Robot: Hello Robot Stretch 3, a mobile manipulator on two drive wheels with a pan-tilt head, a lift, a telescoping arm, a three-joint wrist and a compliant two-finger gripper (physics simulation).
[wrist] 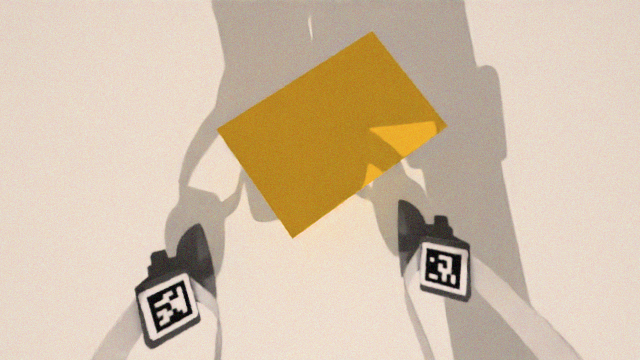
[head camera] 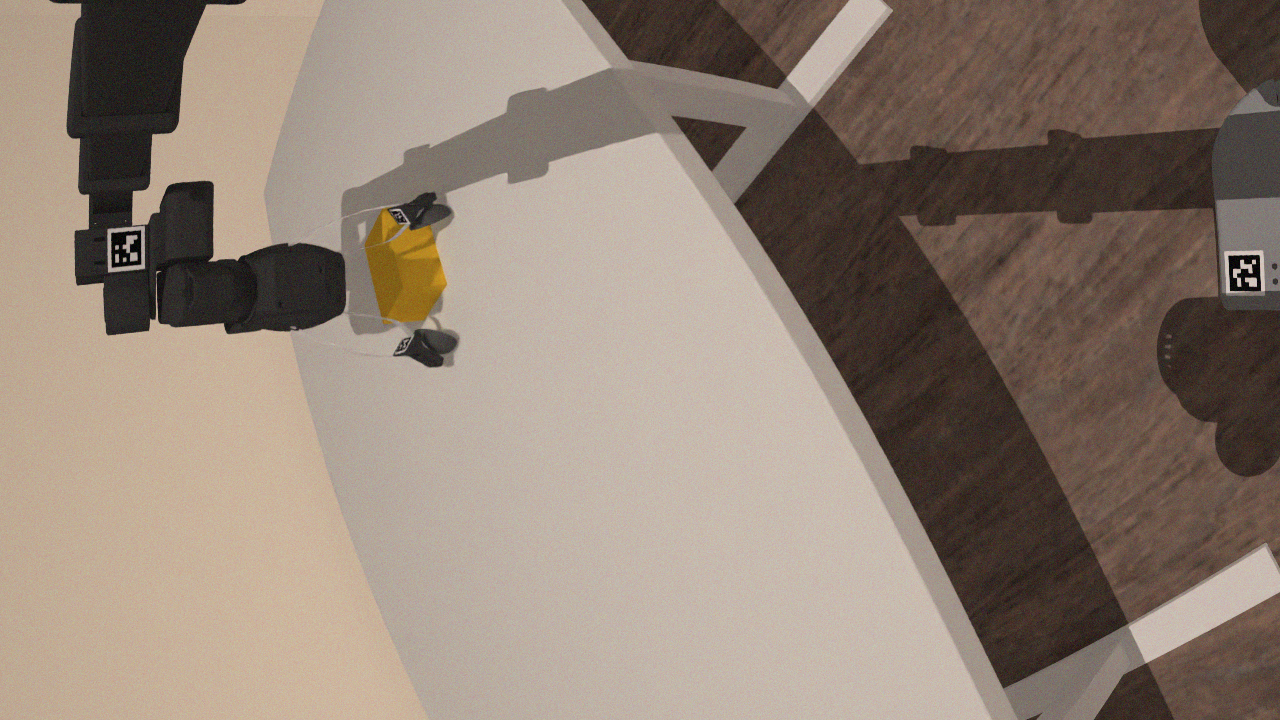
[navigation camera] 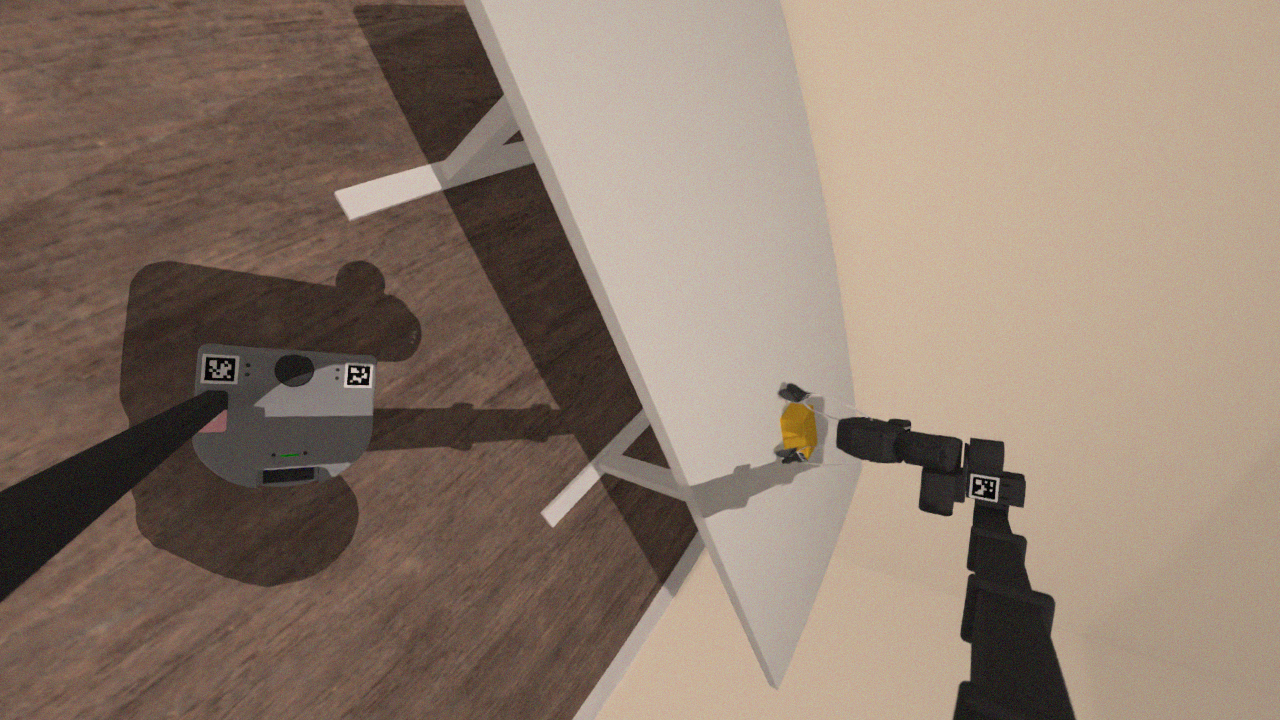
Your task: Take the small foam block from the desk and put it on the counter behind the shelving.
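Pixels of known places: gripper, fingertip midpoint: (wrist: 304,238) (head camera: 446,277) (navigation camera: 779,422); robot's base, link origin: (navigation camera: 295,368).
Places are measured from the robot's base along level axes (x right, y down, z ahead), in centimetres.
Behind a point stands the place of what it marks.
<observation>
The small foam block (head camera: 399,279) @(x 70.8, y -99.6, z -2.0 cm) (navigation camera: 802,429) @(x 70.9, y -99.3, z -2.7 cm) (wrist: 320,130) @(x 74.8, y -99.6, z -3.0 cm) is yellow-orange and lies on the white desk (head camera: 626,402) @(x 46.4, y -95.1, z 7.4 cm) (navigation camera: 698,223) @(x 39.9, y -95.1, z 26.5 cm) (wrist: 75,100) @(x 79.3, y -95.1, z 10.7 cm), near the edge by the wall. In the wrist view it sits at a slant, above the line of the fingertips, partly in shadow. My gripper (head camera: 435,277) @(x 70.0, y -95.2, z -1.9 cm) (navigation camera: 792,424) @(x 70.0, y -95.2, z -1.9 cm) (wrist: 304,238) @(x 70.0, y -95.2, z -1.9 cm) is open, with its fingertips wide apart. In the head view one fingertip overlaps the block's upper end and the other is just past its lower end; whether either touches is unclear. The counter and the shelving do not show in these views.
A beige wall (head camera: 161,501) @(x 118.0, y -122.5, z 23.7 cm) (navigation camera: 1074,223) @(x 104.0, y -142.5, z 41.5 cm) runs along the desk's far edge, with my dark arm (head camera: 134,62) @(x 29.9, y -128.0, z -8.4 cm) (navigation camera: 1015,617) @(x 33.4, y -128.1, z -8.4 cm) over it. White desk feet (head camera: 1203,604) (navigation camera: 389,189) stick out over the brown wooden floor (head camera: 1118,358) @(x 38.4, y 0.0, z 13.3 cm) (navigation camera: 223,161) @(x -19.8, y 0.0, z 48.6 cm). My base (head camera: 1248,223) @(x 12.0, y -16.0, z -6.8 cm) (navigation camera: 313,425) @(x 4.3, y -16.0, z -12.2 cm) stands on that side.
</observation>
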